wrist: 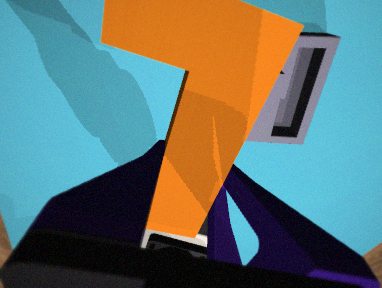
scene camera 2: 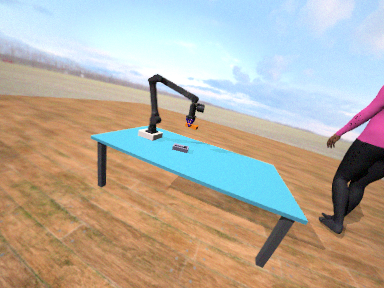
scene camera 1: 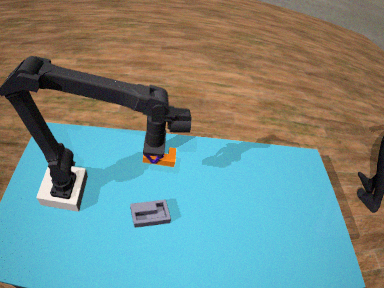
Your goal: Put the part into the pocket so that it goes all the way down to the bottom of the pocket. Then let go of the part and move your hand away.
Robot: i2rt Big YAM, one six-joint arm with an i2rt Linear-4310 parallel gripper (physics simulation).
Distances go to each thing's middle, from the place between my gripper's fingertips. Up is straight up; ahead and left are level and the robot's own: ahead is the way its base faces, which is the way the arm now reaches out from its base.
Labels:
Right now my hand is 19 cm above the grey pocket block (scene camera 1: 150,213) and 11 cm to the left of it. Also, from my hand: orange L-shaped part (wrist: 231,62) 2 cm ahead, 1 cm to the left, 1 cm above.

